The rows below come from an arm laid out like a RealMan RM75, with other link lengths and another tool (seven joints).
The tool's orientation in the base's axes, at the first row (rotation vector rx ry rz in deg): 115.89, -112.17, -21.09
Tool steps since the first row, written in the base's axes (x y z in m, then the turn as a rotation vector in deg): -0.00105, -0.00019, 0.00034, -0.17, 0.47, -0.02; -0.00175, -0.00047, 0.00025, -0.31, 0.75, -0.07; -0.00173, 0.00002, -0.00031, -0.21, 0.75, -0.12; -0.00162, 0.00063, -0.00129, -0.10, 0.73, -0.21; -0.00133, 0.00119, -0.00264, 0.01, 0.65, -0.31; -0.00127, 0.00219, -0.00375, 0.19, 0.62, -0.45; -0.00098, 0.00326, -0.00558, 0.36, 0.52, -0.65; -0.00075, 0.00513, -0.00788, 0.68, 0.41, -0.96; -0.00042, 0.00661, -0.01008, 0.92, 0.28, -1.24; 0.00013, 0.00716, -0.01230, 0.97, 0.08, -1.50; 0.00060, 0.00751, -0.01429, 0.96, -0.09, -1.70
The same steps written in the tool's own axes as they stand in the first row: 0.00016, 0.00110, 0.00010, -0.48, 0.14, 0.07; 0.00041, 0.00172, 0.00046, -0.76, 0.24, 0.16; -0.00009, 0.00147, 0.00095, -0.76, 0.13, 0.16; -0.00072, 0.00098, 0.00179, -0.74, -0.01, 0.20; -0.00130, 0.00017, 0.00290, -0.66, -0.15, 0.26; -0.00233, -0.00034, 0.00386, -0.62, -0.36, 0.32; -0.00343, -0.00134, 0.00540, -0.52, -0.60, 0.44; -0.00535, -0.00249, 0.00736, -0.41, -1.01, 0.61; -0.00687, -0.00368, 0.00920, -0.28, -1.34, 0.78; -0.00746, -0.00506, 0.01102, -0.08, -1.48, 1.00; -0.00784, -0.00627, 0.01266, 0.08, -1.54, 1.20
